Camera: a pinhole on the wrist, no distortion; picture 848 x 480 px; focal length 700.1 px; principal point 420.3 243.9 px. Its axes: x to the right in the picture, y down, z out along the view. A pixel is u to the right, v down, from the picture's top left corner.
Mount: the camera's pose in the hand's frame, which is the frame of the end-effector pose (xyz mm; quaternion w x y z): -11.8 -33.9 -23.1 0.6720 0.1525 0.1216 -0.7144
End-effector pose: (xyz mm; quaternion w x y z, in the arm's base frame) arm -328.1 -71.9 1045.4 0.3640 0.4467 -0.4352 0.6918
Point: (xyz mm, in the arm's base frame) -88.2 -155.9 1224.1
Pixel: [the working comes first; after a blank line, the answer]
In the camera's frame: 98.7 108.5 267.6

outside the picture
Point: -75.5 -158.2 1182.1
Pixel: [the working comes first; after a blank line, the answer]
In the camera's frame: 101.2 64.6 266.4

686 414
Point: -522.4 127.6 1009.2
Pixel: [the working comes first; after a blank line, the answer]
In the camera's frame: -51.2 49.0 -270.1

behind the camera
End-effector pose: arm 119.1 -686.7 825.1 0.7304 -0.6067 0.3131 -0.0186
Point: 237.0 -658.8 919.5
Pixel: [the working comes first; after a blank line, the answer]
In the camera's frame: 33.7 63.1 131.4

outside the picture
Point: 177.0 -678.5 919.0
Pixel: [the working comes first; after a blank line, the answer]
In the camera's frame: 38.1 20.7 84.8

735 415
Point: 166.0 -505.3 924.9
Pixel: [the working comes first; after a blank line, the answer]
In the camera's frame: -54.4 -59.3 208.0

237 44
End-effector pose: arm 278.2 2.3 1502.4 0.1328 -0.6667 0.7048 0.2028
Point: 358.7 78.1 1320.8
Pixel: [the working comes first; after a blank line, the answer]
In the camera's frame: -23.1 32.5 218.6

346 348
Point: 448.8 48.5 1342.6
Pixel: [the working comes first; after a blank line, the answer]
In the camera's frame: 73.1 46.5 214.0

659 396
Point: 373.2 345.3 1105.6
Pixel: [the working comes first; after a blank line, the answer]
In the camera's frame: -107.4 -94.7 526.2

277 118
